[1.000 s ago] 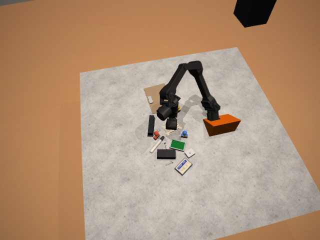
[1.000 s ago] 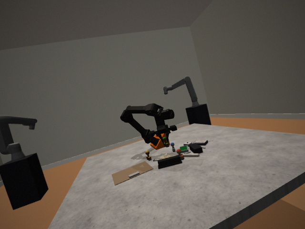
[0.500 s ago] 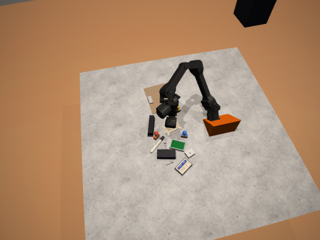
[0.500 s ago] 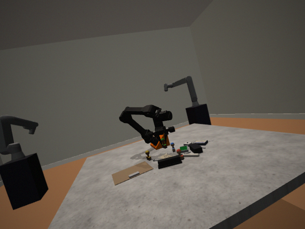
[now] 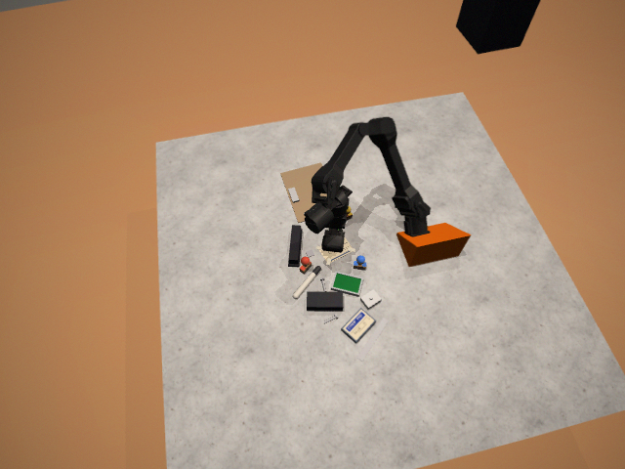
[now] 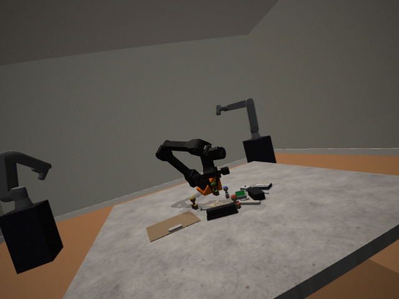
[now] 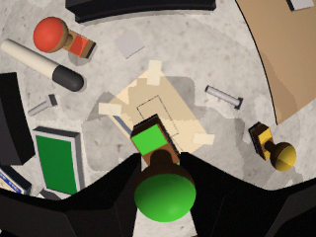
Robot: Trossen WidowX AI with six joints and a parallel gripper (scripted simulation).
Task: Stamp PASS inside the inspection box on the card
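My gripper tip is 8 cm above the cream card. Round my gripper tip: red-knobbed stamp 11 cm ahead, 6 cm below, 4 cm to the left; green-knobbed stamp right at my gripper tip; blue stamp 8 cm to the left, 6 cm below, 6 cm behind.
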